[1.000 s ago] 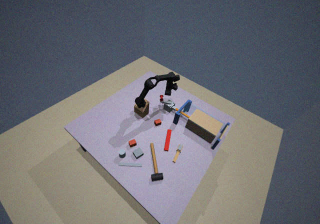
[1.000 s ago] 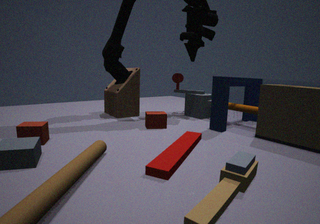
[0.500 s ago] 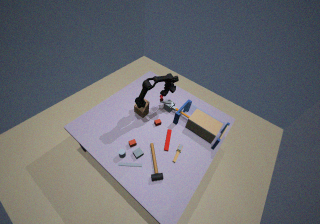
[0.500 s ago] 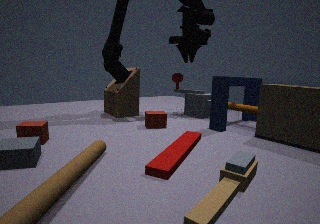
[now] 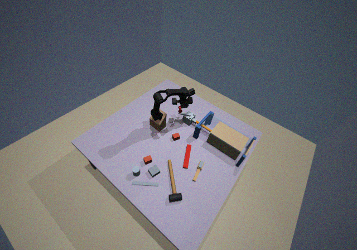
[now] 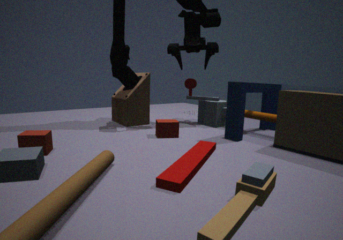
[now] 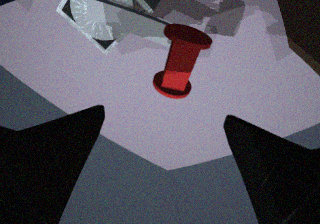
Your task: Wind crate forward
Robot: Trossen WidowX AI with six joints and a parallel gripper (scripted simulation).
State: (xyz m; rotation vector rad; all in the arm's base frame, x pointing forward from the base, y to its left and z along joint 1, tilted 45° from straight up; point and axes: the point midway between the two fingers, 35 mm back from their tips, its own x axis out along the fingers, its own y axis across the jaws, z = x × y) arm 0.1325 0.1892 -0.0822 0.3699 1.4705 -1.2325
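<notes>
My gripper tip is 7 cm above the red knob and 1 cm to the left of it. Round my gripper tip: blue front frame: 25 cm ahead, 10 cm below; grey winch: 17 cm below, 8 cm ahead, 2 cm to the left; winch handle: 10 cm below, 4 cm ahead.
</notes>
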